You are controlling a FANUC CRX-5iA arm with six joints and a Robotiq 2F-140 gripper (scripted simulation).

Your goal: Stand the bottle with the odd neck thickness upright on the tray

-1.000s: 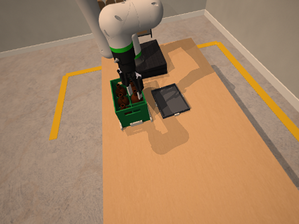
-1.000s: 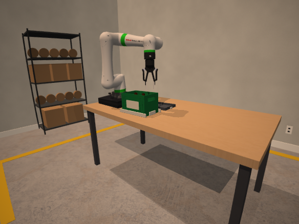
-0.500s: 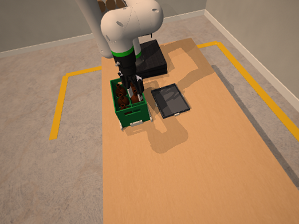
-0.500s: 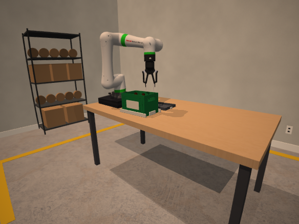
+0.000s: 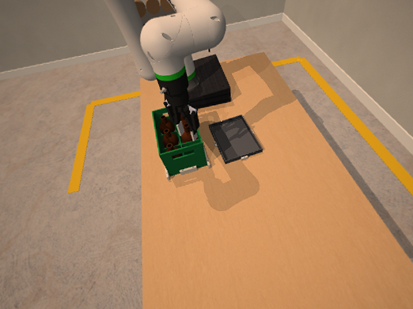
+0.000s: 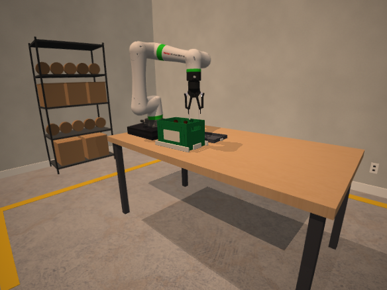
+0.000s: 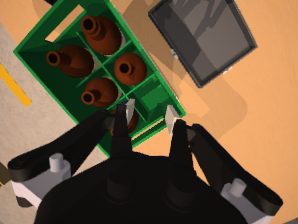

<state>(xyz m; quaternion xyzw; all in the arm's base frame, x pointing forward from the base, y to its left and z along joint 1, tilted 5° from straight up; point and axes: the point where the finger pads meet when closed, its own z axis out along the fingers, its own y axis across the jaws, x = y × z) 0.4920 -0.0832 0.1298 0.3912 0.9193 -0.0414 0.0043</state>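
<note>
The green crate lies 130 mm below my hand, 90 mm behind it and 40 mm to the right of it. The rest, counted from my hand: dark grey tray (220 mm to the left, 200 mm below, 50 mm behind); glass bottle (170 mm behind, 130 mm below).
</note>
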